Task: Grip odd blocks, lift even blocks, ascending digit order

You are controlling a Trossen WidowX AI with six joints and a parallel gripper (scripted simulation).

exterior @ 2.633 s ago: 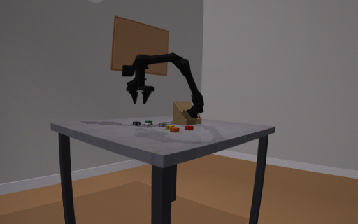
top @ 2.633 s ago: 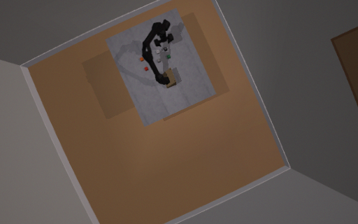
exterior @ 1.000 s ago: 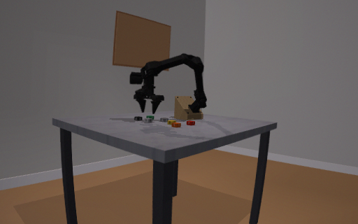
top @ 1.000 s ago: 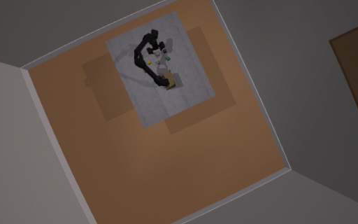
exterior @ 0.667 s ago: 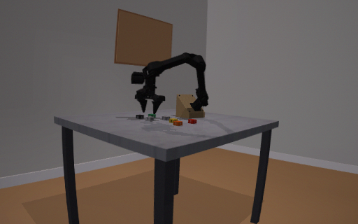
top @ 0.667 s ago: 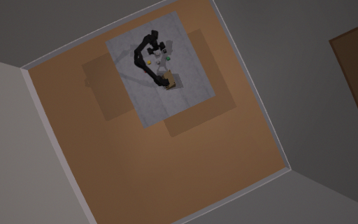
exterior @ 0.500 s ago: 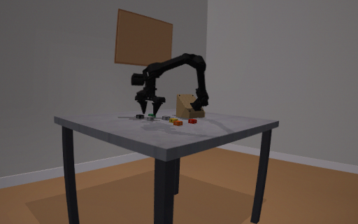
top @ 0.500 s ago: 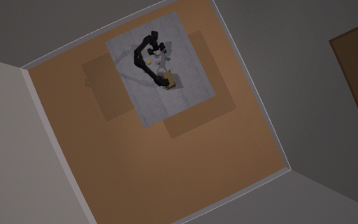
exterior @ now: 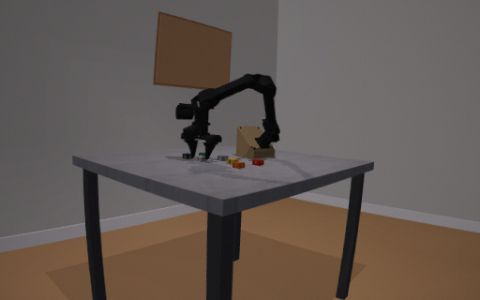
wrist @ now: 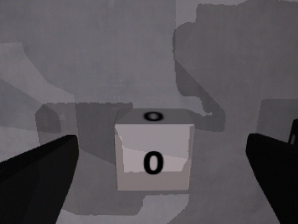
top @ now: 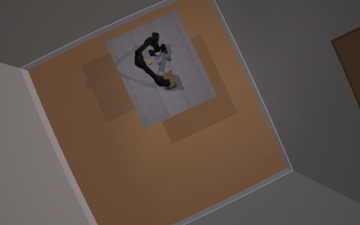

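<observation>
My gripper tip is 10 mm past the orange block and 210 mm to the right of it. From my gripper tip the other things lie so: black block (80 mm to the right); white block (right at my gripper tip); grey block (100 mm behind, 30 mm to the left).
</observation>
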